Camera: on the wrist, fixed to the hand. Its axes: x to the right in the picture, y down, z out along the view.
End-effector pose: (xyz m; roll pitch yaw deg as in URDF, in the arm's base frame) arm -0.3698 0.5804 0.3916 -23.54 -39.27 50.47
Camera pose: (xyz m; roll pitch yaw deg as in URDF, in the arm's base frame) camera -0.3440 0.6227 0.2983 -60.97 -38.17 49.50
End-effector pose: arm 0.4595 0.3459 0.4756 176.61 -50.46 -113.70
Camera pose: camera 0.4556 0.4419 0.5195 138.15 -51.75 -113.16
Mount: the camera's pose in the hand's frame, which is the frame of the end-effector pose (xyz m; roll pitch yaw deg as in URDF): -0.0211 0.0477 -0.0919 -38.04 1.31 -0.26
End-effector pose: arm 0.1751 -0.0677 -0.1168 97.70 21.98 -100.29
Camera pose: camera 0.2579 -0.0855 -0.0537 60.20 22.06 -98.85
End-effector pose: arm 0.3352 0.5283 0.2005 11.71 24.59 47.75
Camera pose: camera 0.2515 0.5333 0.1363 -26.32 25.93 47.76
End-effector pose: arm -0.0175 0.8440 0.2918 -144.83 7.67 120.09
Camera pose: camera 0.0693 0.8775 0.3418 177.07 6.45 119.54
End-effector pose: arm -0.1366 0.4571 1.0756 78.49 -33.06 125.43
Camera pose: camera -0.1985 0.3723 1.0879 39.66 -32.54 126.89
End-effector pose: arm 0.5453 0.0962 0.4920 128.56 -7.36 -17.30
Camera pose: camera 0.5263 0.1462 0.5831 90.36 -7.97 -16.10
